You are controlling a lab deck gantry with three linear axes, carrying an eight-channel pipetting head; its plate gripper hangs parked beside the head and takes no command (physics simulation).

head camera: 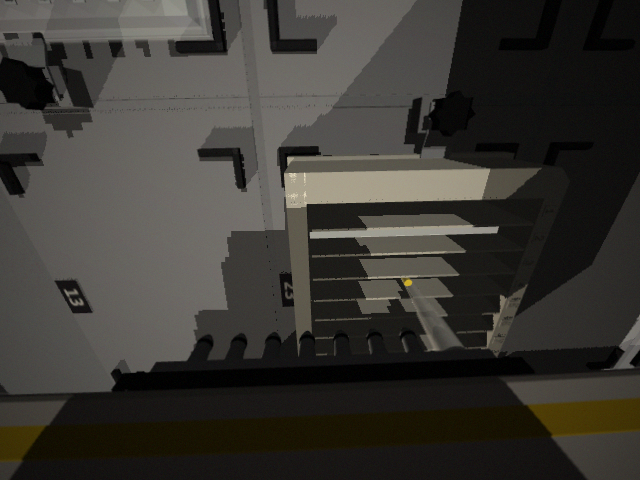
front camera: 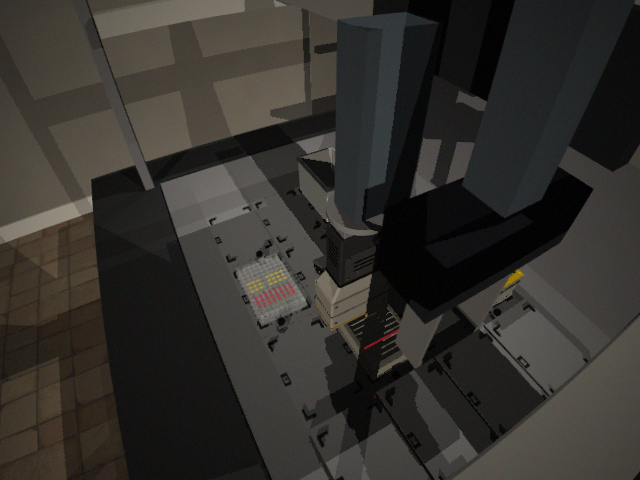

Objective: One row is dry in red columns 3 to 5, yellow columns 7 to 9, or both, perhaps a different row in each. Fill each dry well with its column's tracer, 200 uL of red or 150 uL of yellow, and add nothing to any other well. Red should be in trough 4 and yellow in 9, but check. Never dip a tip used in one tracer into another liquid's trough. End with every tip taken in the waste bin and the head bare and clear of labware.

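The pipetting head (front camera: 341, 304) (head camera: 320, 374) is over the trough block (front camera: 390, 369) (head camera: 382, 184). One clear tip (head camera: 436, 320) hangs on its rightmost nozzle in the head view, with yellow at its lower end; the other nozzles are bare. Whether the tip end is inside a trough is unclear. A red strip (front camera: 381, 339) shows in the block in the front view. The well plate (front camera: 271, 289) (head camera: 103, 25) has red and yellow wells; one row gap shows in the yellow block, and no gap is discernible in the red. The parked plate gripper cannot be made out.
The waste bin (front camera: 314, 180) stands at the back, partly behind the head's column. The yellow tip rack (front camera: 514, 279) is mostly hidden behind the black carriage (front camera: 465, 248). Clamp knobs (head camera: 451, 112) (head camera: 24, 83) and black corner brackets stand on the deck.
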